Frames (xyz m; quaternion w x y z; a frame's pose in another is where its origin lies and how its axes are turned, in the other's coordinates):
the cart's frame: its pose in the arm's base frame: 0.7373 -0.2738 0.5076 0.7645 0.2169 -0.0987 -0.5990
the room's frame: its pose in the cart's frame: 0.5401 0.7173 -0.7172 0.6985 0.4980 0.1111 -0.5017
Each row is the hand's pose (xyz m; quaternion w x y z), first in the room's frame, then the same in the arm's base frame.
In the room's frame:
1: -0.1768 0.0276 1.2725 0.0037 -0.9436 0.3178 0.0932
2: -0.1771 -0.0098 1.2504 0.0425 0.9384 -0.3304 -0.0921
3: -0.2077 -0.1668 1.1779 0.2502 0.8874 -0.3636 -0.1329
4: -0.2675 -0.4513 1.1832 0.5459 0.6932 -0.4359 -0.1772
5: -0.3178 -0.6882 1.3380 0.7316 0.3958 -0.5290 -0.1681
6: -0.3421 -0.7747 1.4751 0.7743 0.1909 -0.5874 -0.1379
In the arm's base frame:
1: 0.5585 -0.3568 0.4325 0.7353 0.0891 0.6699 0.0523
2: 0.5814 -0.3246 0.4145 0.7270 0.0692 0.6765 0.0949
3: 0.6612 -0.1754 0.3673 0.7011 -0.0414 0.6535 0.2822
4: 0.6707 0.1071 0.2993 0.5797 -0.1616 0.5445 0.5843
5: 0.5294 0.3540 0.2580 0.3711 -0.1720 0.3785 0.8303
6: 0.3986 0.4528 0.2562 0.2205 -0.1239 0.2642 0.9307

